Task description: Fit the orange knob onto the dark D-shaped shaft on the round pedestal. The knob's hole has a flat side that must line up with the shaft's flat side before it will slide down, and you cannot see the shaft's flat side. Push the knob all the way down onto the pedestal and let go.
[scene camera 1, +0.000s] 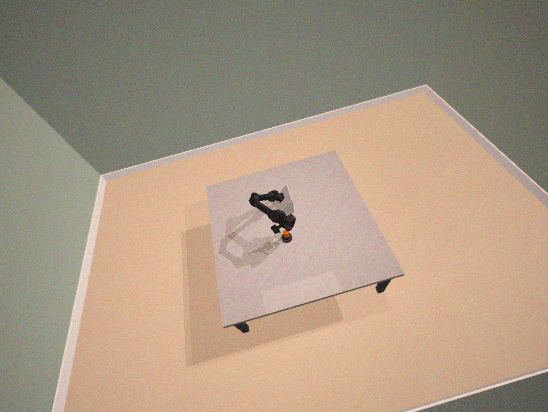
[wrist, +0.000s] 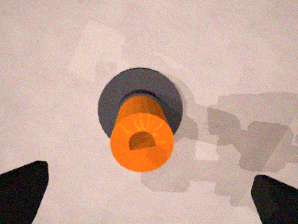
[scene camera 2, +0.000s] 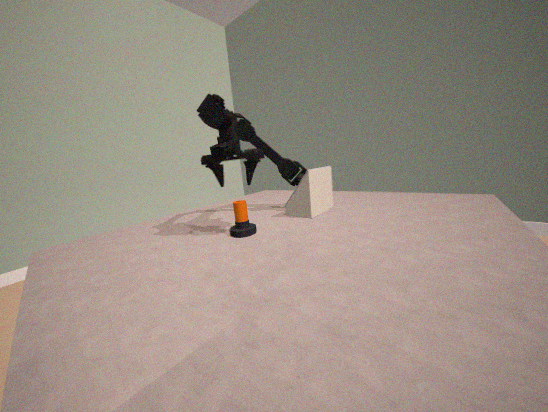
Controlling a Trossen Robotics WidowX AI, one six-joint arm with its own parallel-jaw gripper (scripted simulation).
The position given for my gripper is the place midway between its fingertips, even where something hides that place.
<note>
My gripper (scene camera 2: 235, 186) is open, with nothing in its grasp. I also see an orange knob (wrist: 141, 141) and a dark round pedestal (wrist: 135, 81).
My gripper shows as well in the wrist view (wrist: 154, 179).
</note>
